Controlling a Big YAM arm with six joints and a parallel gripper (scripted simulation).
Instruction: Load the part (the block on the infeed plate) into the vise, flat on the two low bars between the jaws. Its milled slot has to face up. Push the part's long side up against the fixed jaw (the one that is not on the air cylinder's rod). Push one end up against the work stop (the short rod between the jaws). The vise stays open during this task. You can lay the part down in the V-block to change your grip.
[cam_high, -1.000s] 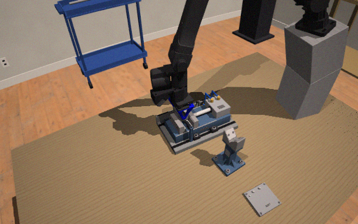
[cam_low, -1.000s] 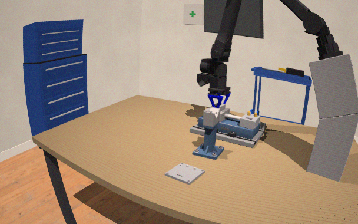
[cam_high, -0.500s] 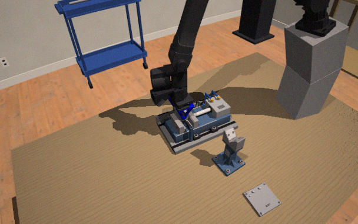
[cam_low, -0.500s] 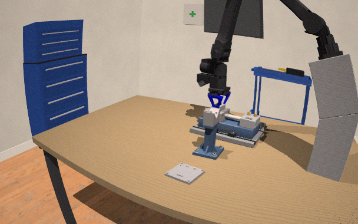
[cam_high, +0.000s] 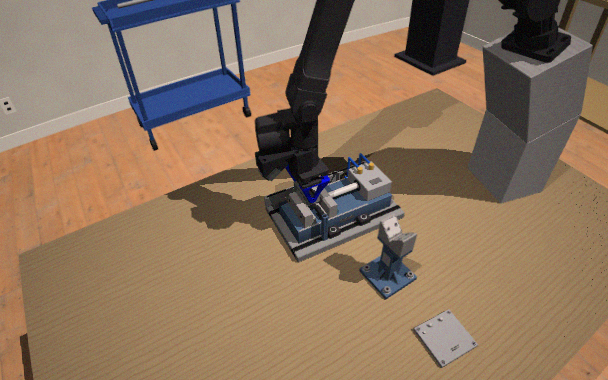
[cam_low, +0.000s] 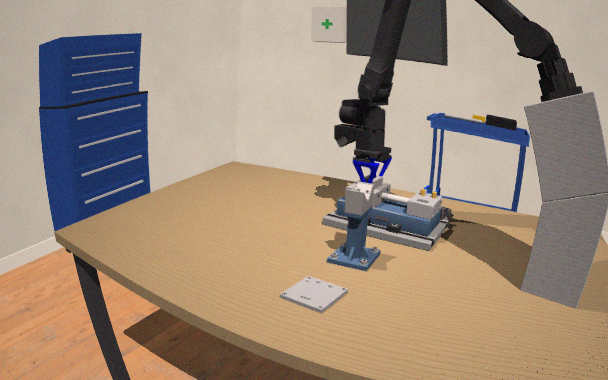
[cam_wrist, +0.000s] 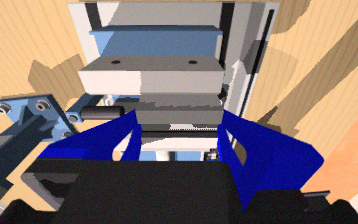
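Now: the part 10 mm above my hand. From my hand the other things lie so: moving jaw: 30 mm behind, 20 mm to the left, 20 mm below; work stop rod: 70 mm to the left, 10 mm below, 10 mm ahead; fixed jaw: 30 mm ahead, 20 mm to the left, 20 mm below.
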